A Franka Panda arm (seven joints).
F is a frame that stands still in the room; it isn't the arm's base.
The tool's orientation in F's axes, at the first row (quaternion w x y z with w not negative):
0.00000 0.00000 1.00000 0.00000
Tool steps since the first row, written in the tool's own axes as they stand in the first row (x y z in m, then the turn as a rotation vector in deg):
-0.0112 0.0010 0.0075 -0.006 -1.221 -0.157
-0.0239 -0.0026 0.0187 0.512 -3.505 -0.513
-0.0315 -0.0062 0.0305 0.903 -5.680 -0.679
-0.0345 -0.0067 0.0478 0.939 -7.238 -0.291
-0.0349 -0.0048 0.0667 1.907 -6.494 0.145
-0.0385 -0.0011 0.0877 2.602 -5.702 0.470
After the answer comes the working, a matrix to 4 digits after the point.
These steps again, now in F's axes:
0.0112 0.0010 -0.0075 0.006 -1.221 0.157
0.0239 -0.0026 -0.0187 -0.512 -3.505 0.513
0.0315 -0.0062 -0.0305 -0.903 -5.680 0.679
0.0345 -0.0067 -0.0478 -0.939 -7.238 0.291
0.0349 -0.0048 -0.0667 -1.907 -6.494 -0.145
0.0385 -0.0011 -0.0877 -2.602 -5.702 -0.470

The tool's axes in the first row as the columns of a matrix, in F's axes (rounded; the answer above uses it unrounded):
-1.0000 0.0000 0.0000
0.0000 1.0000 0.0000
0.0000 0.0000 -1.0000

